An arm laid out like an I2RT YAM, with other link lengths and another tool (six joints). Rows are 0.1 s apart.
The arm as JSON. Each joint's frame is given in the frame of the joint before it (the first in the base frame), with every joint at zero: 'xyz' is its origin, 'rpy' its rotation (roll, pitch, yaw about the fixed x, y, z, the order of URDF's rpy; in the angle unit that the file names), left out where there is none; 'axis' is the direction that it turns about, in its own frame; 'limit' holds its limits. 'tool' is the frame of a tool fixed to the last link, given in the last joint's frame.
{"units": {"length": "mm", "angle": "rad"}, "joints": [
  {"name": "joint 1", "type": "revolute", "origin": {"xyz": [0.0, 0.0, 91.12]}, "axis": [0.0, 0.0, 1.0], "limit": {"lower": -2.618, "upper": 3.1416}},
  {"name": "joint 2", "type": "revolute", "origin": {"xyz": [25.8, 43.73, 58.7], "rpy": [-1.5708, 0.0, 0.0]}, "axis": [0.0, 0.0, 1.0], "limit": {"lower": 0.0, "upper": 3.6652}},
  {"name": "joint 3", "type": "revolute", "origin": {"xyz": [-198.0, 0.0, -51.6], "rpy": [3.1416, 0.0, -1.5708]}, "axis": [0.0, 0.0, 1.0], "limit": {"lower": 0.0, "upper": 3.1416}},
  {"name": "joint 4", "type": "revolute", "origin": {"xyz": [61.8, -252.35, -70.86], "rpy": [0.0, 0.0, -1.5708]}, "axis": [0.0, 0.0, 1.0], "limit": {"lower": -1.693, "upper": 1.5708}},
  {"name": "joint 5", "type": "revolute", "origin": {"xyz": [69.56, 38.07, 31.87], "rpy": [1.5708, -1.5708, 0.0]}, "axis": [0.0, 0.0, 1.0], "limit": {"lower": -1.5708, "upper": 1.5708}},
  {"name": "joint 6", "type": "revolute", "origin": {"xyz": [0.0, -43.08, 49.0], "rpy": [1.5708, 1.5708, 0.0]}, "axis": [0.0, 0.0, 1.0], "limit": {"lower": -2.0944, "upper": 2.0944}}
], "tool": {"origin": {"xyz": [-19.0, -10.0, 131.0], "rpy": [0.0, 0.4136, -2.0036]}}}
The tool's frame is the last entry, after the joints.
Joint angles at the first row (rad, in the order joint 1, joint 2, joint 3, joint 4, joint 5, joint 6):
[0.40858, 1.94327, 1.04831, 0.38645, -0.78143, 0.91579]
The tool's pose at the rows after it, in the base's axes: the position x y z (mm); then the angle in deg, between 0 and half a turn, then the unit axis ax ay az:
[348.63 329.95 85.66 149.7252 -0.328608 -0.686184 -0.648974]
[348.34 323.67 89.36 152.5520 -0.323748 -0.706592 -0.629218]
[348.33 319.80 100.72 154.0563 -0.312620 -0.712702 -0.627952]
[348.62 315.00 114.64 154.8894 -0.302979 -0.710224 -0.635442]
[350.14 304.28 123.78 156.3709 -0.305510 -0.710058 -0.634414]
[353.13 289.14 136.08 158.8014 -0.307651 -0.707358 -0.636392]
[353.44 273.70 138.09 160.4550 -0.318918 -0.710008 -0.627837]
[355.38 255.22 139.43 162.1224 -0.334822 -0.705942 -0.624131]
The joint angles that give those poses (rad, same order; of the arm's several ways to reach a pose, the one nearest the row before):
[0.40830, 1.87976, 1.04241, 0.30857, -0.74495, 0.82950]
[0.40708, 1.82972, 1.04768, 0.20791, -0.70460, 0.74686]
[0.40119, 1.78323, 1.04360, 0.17034, -0.69848, 0.71364]
[0.38788, 1.73546, 1.02991, 0.16039, -0.71020, 0.70731]
[0.36559, 1.68195, 1.01365, 0.12100, -0.70488, 0.68881]
[0.33287, 1.61048, 0.98613, 0.08794, -0.69665, 0.66966]
[0.30226, 1.55830, 0.96432, 0.03125, -0.68365, 0.63847]
[0.26044, 1.50638, 0.93235, -0.00448, -0.67659, 0.62365]

